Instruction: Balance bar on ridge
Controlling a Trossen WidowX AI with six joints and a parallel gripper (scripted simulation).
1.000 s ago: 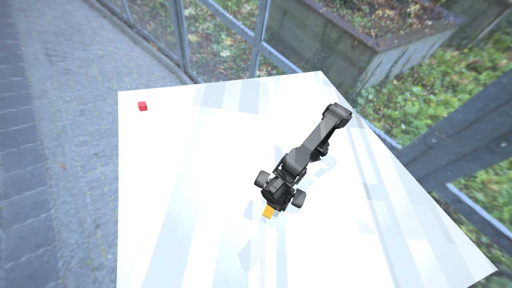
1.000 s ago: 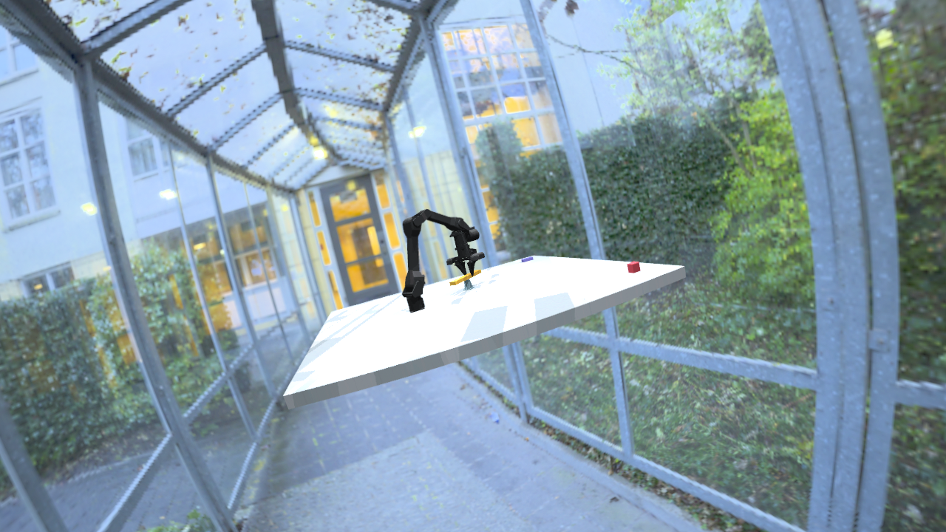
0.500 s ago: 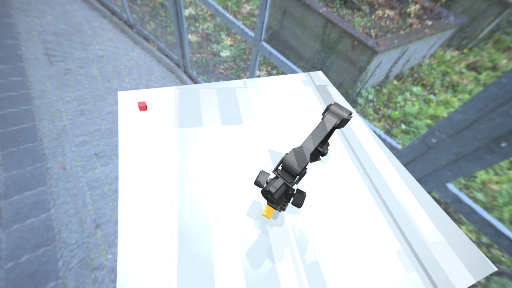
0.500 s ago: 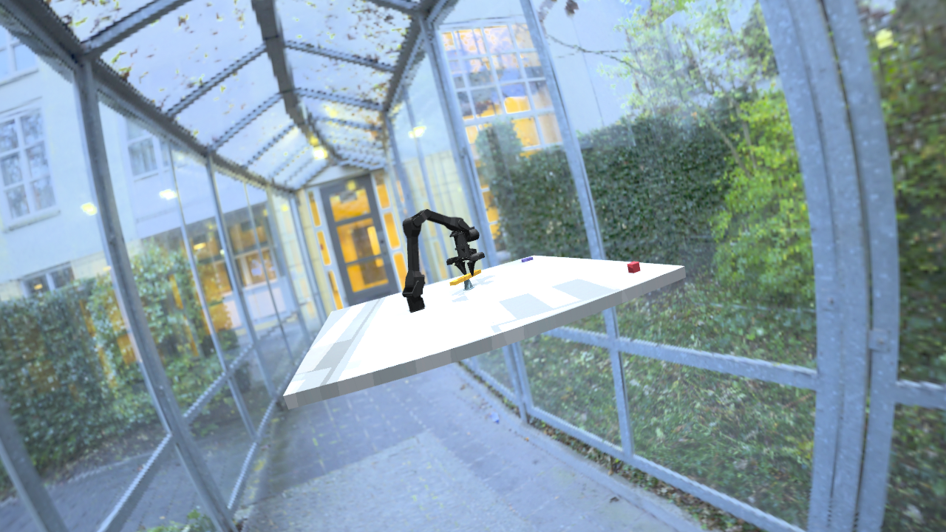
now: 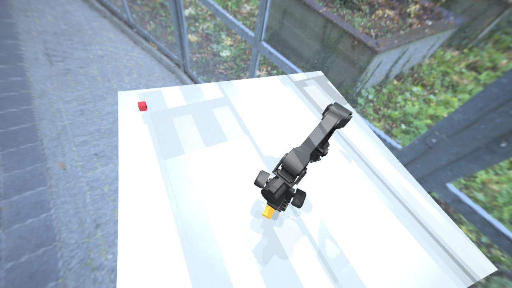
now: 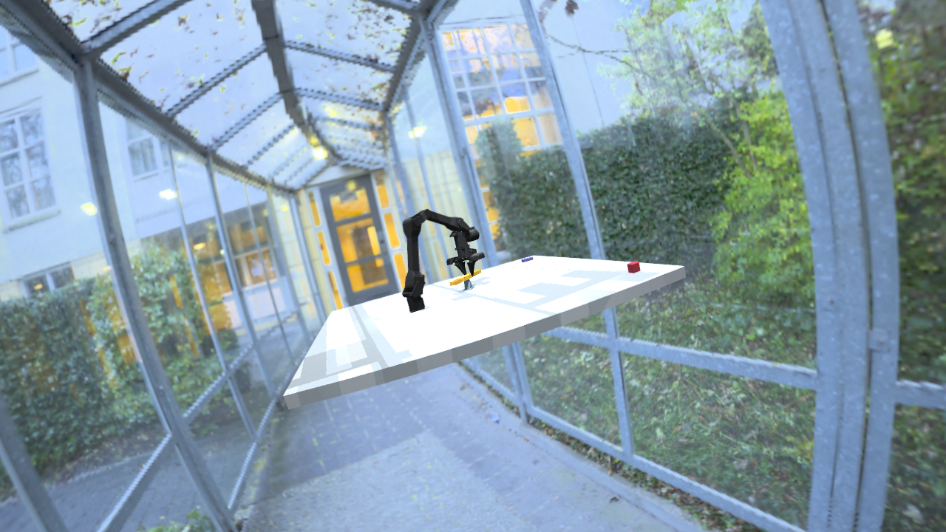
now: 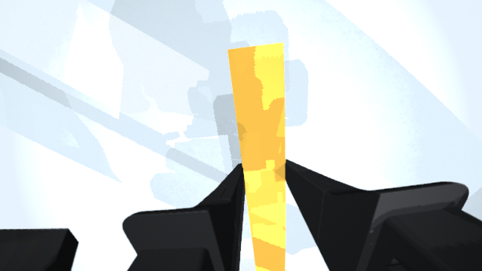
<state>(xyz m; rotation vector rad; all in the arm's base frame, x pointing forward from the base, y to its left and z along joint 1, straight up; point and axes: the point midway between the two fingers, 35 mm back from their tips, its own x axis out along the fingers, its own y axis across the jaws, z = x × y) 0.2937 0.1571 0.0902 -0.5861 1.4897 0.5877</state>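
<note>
Right now my gripper tip is 2 cm past the bar and 2 cm to the left of it. Also, from my gripper tip: purple piece 45 cm ahead, 34 cm to the left, 5 cm below; red cube 45 cm ahead, 66 cm to the right, 4 cm below.
</note>
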